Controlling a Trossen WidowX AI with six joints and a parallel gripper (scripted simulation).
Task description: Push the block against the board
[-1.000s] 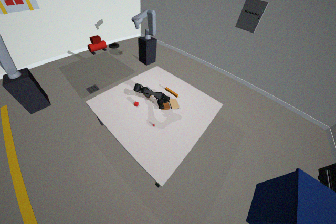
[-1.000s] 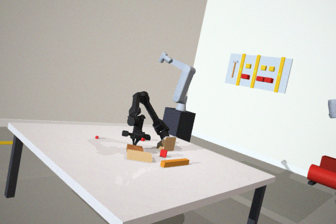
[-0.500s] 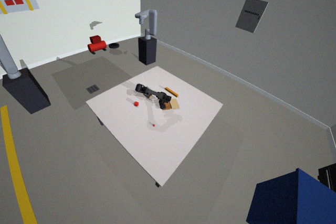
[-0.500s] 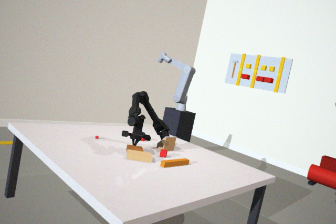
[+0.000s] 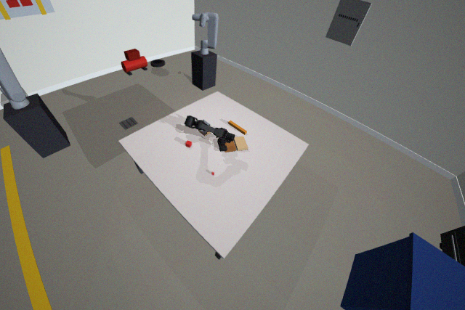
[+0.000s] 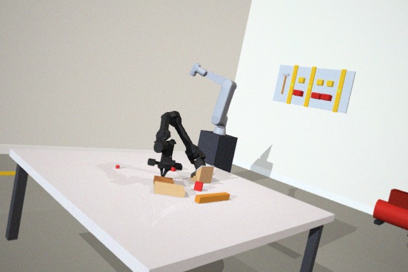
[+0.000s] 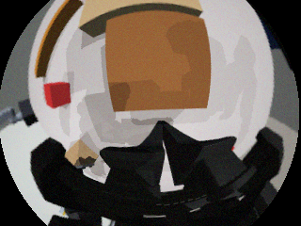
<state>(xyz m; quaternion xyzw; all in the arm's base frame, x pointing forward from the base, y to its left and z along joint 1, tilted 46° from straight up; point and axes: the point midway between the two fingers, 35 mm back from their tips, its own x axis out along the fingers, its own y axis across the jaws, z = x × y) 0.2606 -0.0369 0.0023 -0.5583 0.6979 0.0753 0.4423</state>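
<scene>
My gripper tip is 4 cm short of the brown square block, 7 cm to the right of it and 1 cm below it. Also, from my gripper tip: tan board 8 cm ahead, 17 cm to the left, 1 cm above; long thin orange bar 9 cm behind, 32 cm to the left, 1 cm above; tiny red cube 15 cm ahead, 23 cm to the right.
</scene>
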